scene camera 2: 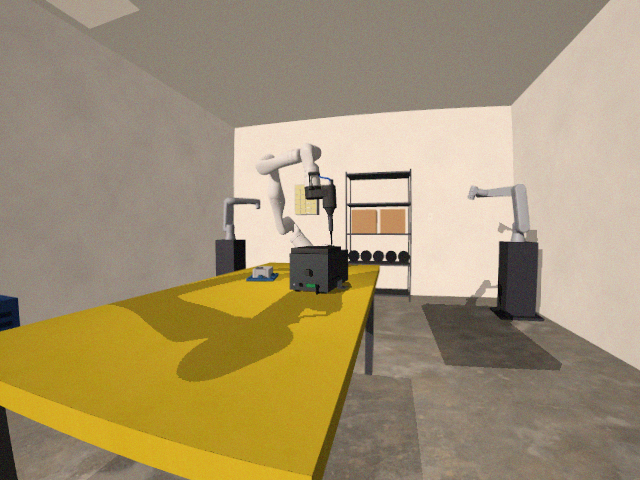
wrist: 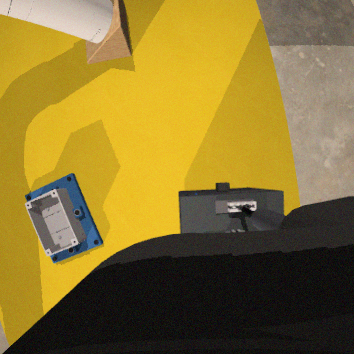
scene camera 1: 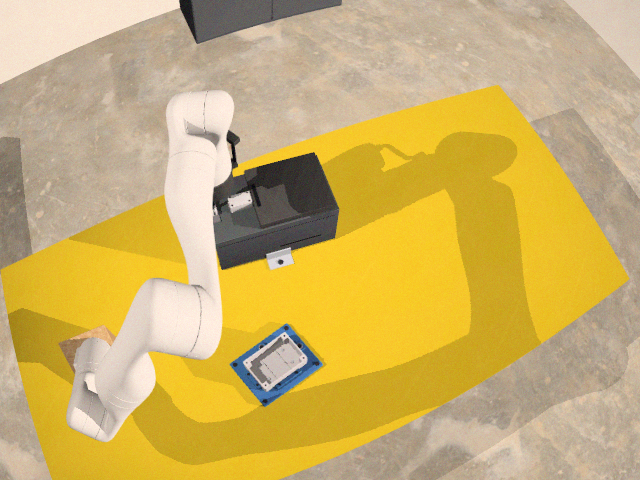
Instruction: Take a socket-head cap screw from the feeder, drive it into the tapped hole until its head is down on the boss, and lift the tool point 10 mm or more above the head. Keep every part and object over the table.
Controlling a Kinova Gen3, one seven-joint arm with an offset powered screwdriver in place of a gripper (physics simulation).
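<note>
My gripper, a black powered screwdriver (scene camera 2: 331, 241) (wrist: 246, 210), points down with its thin tip at the top of the dark feeder (scene camera 1: 297, 191) (scene camera 2: 309, 268) (wrist: 200, 212), over the light pick-up block (scene camera 1: 240, 201) (wrist: 234, 206). Whether the tip touches or carries a screw is too small to tell. In scene camera 1 the arm hides the tip. A grey open-topped housing (scene camera 1: 284, 361) (scene camera 2: 262, 271) (wrist: 56, 220) sits on a blue plate (scene camera 1: 289, 382) (scene camera 2: 253, 279) (wrist: 89, 227). A round boss (wrist: 77, 212) with a dark hole shows beside the housing; I cannot tell which hole is the tapped one.
A small bracket (scene camera 1: 273, 262) with a dark hole stands by the feeder's long side. The arm's base stands on a wooden block (scene camera 1: 69, 348) (wrist: 111, 50) on the yellow table (scene camera 1: 387, 289). A shelf rack (scene camera 2: 379, 205) and two other arms on pedestals stand beyond the table.
</note>
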